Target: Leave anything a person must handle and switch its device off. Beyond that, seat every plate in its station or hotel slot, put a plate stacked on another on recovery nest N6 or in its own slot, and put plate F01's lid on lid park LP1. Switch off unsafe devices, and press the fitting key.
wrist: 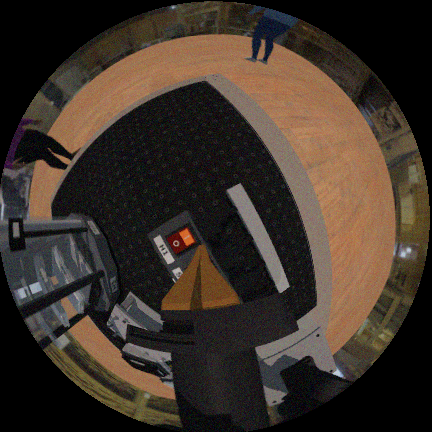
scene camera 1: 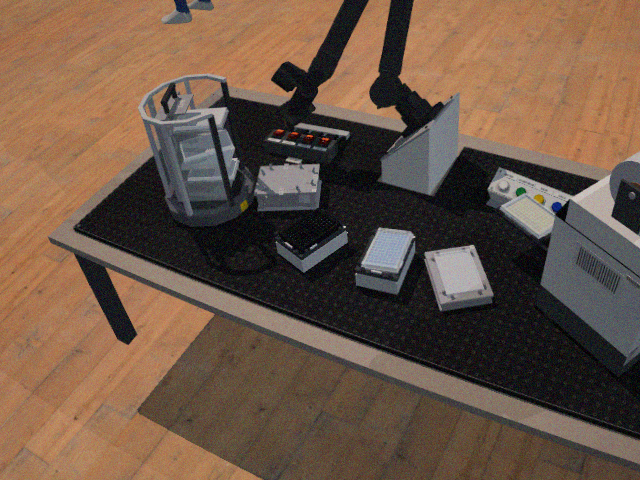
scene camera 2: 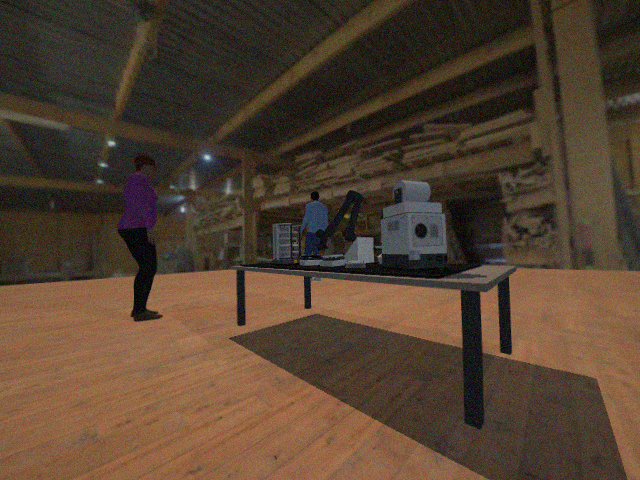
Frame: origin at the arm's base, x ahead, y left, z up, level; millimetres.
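Where they show: gripper, fingertip midpoint: (wrist: 202, 247) (scene camera 1: 286, 125) (scene camera 2: 319, 255); arm's base, link origin: (scene camera 1: 424, 122) (scene camera 2: 359, 244).
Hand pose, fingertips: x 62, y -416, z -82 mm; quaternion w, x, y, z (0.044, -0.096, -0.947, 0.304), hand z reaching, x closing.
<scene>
Each offset is from my fingertips to the top centre of the thing. "pt": to the spot under its first point.
A switch strip (scene camera 1: 305, 149) (wrist: 193, 218) has lit orange-red rockers. In the wrist view the rocker labelled H1 {pt 16 mm right, 22 mm ahead, 13 mm down} (wrist: 181, 240) shows; the others are mostly hidden behind the fingers. My gripper (scene camera 1: 290, 124) (wrist: 202, 247) is shut and empty, its tips over the strip beside the H1 rocker; contact cannot be told. A hotel (scene camera 1: 210, 212) (wrist: 106, 260) holds several plates at odd angles. A black plate {311 mm left, 361 mm ahead, 6 mm up} (scene camera 1: 314, 228) and a light-blue plate {509 mm left, 345 mm ahead, 15 mm up} (scene camera 1: 388, 249) sit on blocks. A pale yellow plate {780 mm left, 148 mm ahead, 62 mm up} (scene camera 1: 529, 214) lies tilted against the key panel {747 mm left, 3 mm back, 21 mm up} (scene camera 1: 502, 187).
A clear-topped grey box {146 mm left, 215 mm ahead, 13 mm up} (scene camera 1: 289, 198) stands beside the hotel. A white framed nest {pt 675 mm left, 313 mm ahead, 29 mm down} (scene camera 1: 460, 273) lies right of the light-blue plate. A grey wedge (scene camera 1: 442, 155) and a large white machine {1014 mm left, 267 mm ahead, 393 mm up} (scene camera 1: 586, 279) (scene camera 2: 413, 232) stand farther right. A pale bar {pt 27 mm left, 75 mm back, 47 mm down} (wrist: 257, 235) lies behind the strip. Two people (scene camera 2: 139, 206) (scene camera 2: 314, 217) stand beyond the table.
</scene>
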